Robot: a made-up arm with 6 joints.
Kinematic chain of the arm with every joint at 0, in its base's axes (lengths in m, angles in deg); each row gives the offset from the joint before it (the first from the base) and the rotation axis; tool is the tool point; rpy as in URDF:
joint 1: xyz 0 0 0.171 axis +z
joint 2: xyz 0 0 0 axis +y
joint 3: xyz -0.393 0 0.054 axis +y
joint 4: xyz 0.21 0 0.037 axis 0.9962 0 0.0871
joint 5: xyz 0 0 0 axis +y
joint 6: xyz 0.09 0 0.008 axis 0.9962 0 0.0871
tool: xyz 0 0 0 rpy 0 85 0
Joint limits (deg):
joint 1: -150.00..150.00
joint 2: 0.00..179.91
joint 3: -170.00..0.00
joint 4: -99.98..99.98
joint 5: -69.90..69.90
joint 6: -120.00..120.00
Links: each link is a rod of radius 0.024 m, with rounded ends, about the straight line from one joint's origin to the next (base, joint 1, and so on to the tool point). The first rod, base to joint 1, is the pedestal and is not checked.
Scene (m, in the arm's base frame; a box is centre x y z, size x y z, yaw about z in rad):
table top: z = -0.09
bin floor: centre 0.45 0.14 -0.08 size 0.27 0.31 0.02 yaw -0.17
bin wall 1: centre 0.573 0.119 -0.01 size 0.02 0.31 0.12 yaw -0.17
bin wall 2: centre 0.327 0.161 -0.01 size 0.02 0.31 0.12 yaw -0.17
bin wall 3: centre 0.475 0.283 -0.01 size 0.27 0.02 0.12 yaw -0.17
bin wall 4: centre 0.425 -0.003 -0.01 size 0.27 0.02 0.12 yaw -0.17
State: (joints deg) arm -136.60 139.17 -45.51 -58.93 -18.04 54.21
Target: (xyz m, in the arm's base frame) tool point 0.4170 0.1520 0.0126
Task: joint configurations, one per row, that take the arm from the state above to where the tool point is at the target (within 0.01 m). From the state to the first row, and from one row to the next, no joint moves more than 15 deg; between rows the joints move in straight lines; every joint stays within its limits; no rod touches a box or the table.
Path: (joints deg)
1: -123.10 135.92 -49.62 -61.39 -15.70 51.69
2: -109.60 132.66 -53.73 -63.85 -13.35 49.18
3: -96.11 129.41 -57.84 -66.31 -11.01 46.66
4: -82.61 126.16 -61.95 -68.77 -8.66 44.15
5: -69.11 122.90 -66.05 -71.24 -6.32 41.63
6: -55.61 119.65 -70.16 -73.70 -3.97 39.12
7: -42.12 116.40 -74.27 -76.16 -1.63 36.60
8: -28.62 113.14 -78.38 -78.62 0.72 34.08
9: -14.59 126.91 -73.40 -73.70 -12.39 40.79
10: -0.56 140.68 -68.43 -68.79 -25.50 47.50
11: 13.47 154.44 -63.45 -63.87 -38.61 54.21

